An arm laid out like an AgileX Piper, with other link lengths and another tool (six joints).
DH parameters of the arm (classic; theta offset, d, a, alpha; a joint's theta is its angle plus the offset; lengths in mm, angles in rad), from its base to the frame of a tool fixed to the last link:
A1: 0 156.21 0 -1.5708
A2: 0.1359 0 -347.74 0
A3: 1.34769 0 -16.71 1.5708
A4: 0 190.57 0 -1.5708
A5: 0 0 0 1.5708
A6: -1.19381 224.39 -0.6 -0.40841
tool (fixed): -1.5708 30.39 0 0
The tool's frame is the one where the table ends.
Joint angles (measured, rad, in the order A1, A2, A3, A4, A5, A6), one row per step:
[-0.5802 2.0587 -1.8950 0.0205 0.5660 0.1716]
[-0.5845 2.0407 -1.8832 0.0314 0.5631 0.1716]
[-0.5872 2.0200 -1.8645 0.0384 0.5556 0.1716]
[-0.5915 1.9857 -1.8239 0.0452 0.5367 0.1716]
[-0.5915 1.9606 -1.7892 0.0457 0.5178 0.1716]
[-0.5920 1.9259 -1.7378 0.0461 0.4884 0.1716]
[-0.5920 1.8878 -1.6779 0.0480 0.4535 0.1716]
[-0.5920 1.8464 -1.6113 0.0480 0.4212 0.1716]
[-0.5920 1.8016 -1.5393 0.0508 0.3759 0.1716]
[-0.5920 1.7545 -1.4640 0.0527 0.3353 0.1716]
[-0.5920 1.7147 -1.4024 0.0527 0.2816 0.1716]
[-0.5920 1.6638 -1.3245 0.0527 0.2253 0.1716]
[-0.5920 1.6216 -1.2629 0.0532 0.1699 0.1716]
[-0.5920 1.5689 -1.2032 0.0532 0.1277 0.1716]
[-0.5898 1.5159 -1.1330 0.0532 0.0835 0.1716]
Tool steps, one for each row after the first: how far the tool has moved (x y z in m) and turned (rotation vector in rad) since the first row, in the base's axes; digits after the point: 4 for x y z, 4 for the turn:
[-0.0036 0.0012 0.0067 0.0041 -0.0136 -0.0052]
[-0.0076 0.0031 0.0131 0.0046 -0.0253 -0.0086]
[-0.0153 0.0061 0.0209 0.0032 -0.0396 -0.0141]
[-0.0204 0.0094 0.0254 -0.0016 -0.0475 -0.0149]
[-0.0278 0.0138 0.0307 -0.0084 -0.0583 -0.0166]
[-0.0362 0.0193 0.0352 -0.0142 -0.0701 -0.0184]
[-0.0465 0.0258 0.0379 -0.0183 -0.0759 -0.0198]
[-0.0568 0.0325 0.0424 -0.0263 -0.0922 -0.0223]
[-0.0687 0.0401 0.0452 -0.0320 -0.1033 -0.0246]
[-0.0770 0.0449 0.0519 -0.0500 -0.1296 -0.0268]
[-0.0891 0.0522 0.0576 -0.0668 -0.1536 -0.0292]
[-0.0983 0.0575 0.0650 -0.0868 -0.1835 -0.0316]
[-0.1106 0.0651 0.0745 -0.1067 -0.2125 -0.0332]
[-0.1237 0.0744 0.0794 -0.1219 -0.2348 -0.0328]

